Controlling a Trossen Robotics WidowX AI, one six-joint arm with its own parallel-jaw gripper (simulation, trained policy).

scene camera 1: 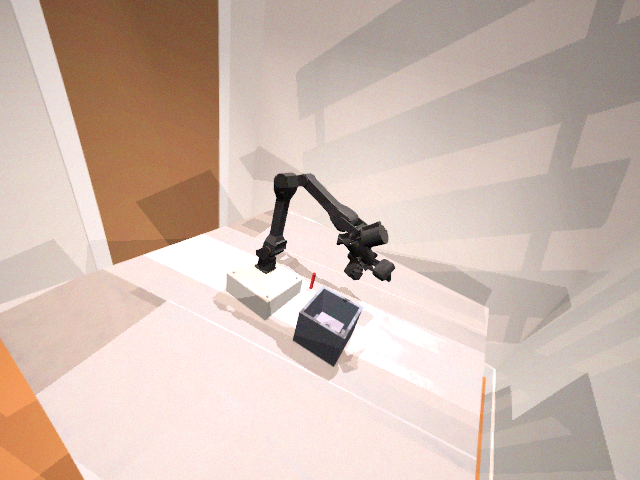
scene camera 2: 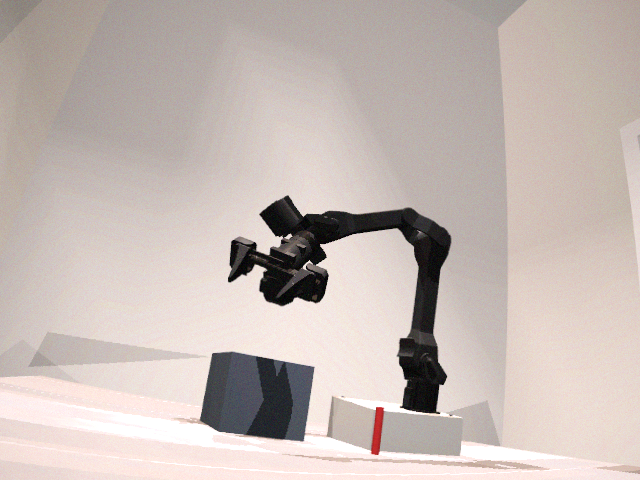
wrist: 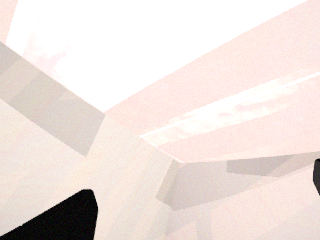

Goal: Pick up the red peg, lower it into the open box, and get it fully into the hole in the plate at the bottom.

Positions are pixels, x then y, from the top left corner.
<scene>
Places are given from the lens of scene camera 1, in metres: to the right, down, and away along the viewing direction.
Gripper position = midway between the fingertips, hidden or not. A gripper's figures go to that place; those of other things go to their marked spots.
my gripper (scene camera 1: 380, 275): 0.21, 0.12, 0.89
dark box (scene camera 1: 323, 341): 0.01, 0.32, 0.80
</scene>
